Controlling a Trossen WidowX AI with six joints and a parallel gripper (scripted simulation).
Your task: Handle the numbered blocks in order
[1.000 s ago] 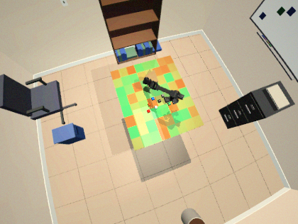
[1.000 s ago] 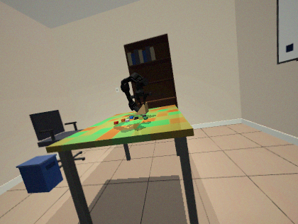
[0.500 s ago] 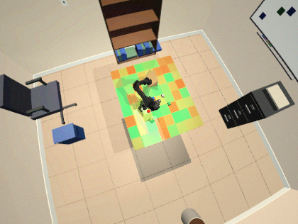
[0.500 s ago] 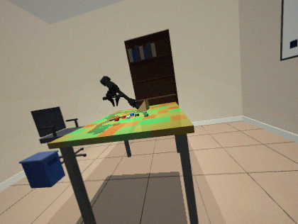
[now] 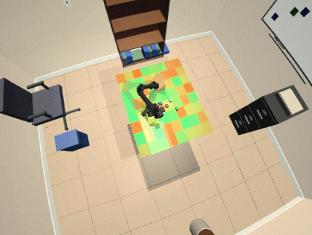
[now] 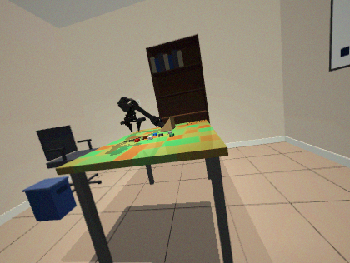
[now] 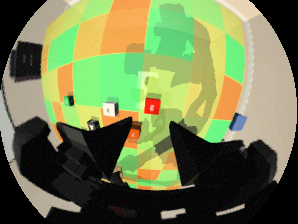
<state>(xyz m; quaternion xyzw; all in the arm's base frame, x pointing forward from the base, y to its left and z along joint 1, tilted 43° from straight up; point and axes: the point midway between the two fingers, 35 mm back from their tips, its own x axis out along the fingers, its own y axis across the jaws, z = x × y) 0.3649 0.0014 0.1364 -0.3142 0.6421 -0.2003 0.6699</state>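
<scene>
My gripper tip is now 7 cm above the red block. The rest, counted from my gripper tip: white block (10 cm to the left, 7 cm below, 3 cm behind); then blue block (15 cm behind, 9 cm to the left, 7 cm below); then orange block (8 cm behind, 7 cm below, 3 cm to the left).
</scene>
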